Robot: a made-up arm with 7 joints. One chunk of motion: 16 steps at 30 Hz.
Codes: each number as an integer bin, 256 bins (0 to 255) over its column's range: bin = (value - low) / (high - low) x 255, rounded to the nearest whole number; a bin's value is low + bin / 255 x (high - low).
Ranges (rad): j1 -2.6..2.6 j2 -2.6..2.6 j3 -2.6..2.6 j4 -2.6..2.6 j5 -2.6..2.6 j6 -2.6..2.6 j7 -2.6..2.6
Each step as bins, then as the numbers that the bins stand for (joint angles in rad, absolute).
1 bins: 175 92 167 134 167 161 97
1 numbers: 0.9686 -0.7239 0.8055 0.1325 0.8055 0.6831 -0.6220
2 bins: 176 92 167 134 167 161 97
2 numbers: 0.9890 -0.7239 0.8055 0.1325 0.8055 0.6831 -0.6220
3 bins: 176 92 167 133 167 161 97
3 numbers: 0.9890 -0.7239 0.8055 0.1122 0.8055 0.6831 -0.6220
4 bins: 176 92 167 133 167 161 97
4 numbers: 0.9890 -0.7239 0.8055 0.1122 0.8055 0.6831 -0.6220
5 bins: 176 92 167 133 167 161 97
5 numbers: 0.9890 -0.7239 0.8055 0.1122 0.8055 0.6831 -0.6220
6 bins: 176 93 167 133 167 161 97
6 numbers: 0.9890 -0.7035 0.8055 0.1122 0.8055 0.6831 -0.6220
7 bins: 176 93 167 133 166 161 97
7 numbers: 0.9890 -0.7035 0.8055 0.1122 0.7851 0.6831 -0.6220
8 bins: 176 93 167 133 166 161 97
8 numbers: 0.9890 -0.7035 0.8055 0.1122 0.7851 0.6831 -0.6220
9 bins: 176 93 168 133 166 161 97
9 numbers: 0.9890 -0.7035 0.8259 0.1122 0.7851 0.6831 -0.6220
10 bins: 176 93 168 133 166 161 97
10 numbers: 0.9890 -0.7035 0.8259 0.1122 0.7851 0.6831 -0.6220
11 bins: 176 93 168 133 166 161 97
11 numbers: 0.9890 -0.7035 0.8259 0.1122 0.7851 0.6831 -0.6220
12 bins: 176 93 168 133 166 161 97
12 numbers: 0.9890 -0.7035 0.8259 0.1122 0.7851 0.6831 -0.6220
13 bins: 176 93 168 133 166 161 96
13 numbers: 0.9890 -0.7035 0.8259 0.1122 0.7851 0.6831 -0.6424
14 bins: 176 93 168 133 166 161 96
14 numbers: 0.9890 -0.7035 0.8259 0.1122 0.7851 0.6831 -0.6424
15 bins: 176 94 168 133 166 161 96
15 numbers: 0.9890 -0.6831 0.8259 0.1122 0.7851 0.6831 -0.6424
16 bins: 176 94 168 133 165 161 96
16 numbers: 0.9890 -0.6831 0.8259 0.1122 0.7647 0.6831 -0.6424
